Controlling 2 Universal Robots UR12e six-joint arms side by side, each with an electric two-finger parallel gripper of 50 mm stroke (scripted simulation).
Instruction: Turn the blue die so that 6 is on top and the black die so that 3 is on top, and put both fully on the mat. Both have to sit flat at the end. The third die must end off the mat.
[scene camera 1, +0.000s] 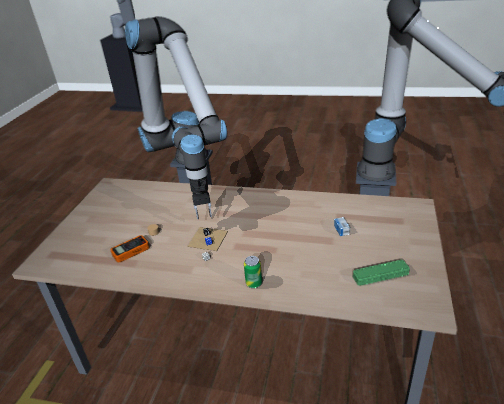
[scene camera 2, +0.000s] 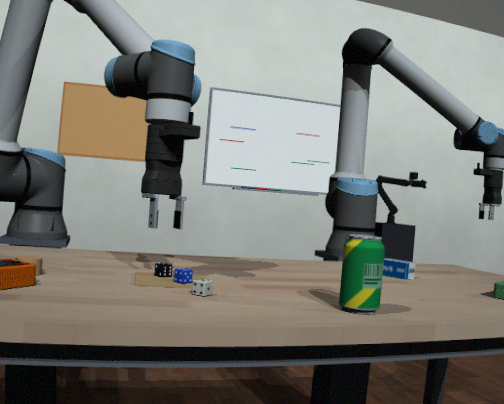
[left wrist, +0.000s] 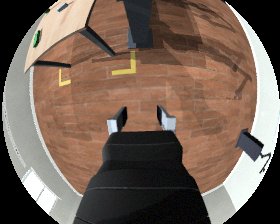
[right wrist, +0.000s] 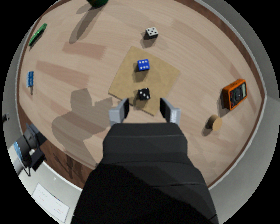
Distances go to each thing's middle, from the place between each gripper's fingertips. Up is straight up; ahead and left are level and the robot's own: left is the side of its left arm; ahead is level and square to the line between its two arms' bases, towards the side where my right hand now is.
Labels:
Now: right hand (scene camera 2: 165, 228) 30 mm short of the tan mat (right wrist: 159, 78), 20 mm to the right of it and 110 mm above it.

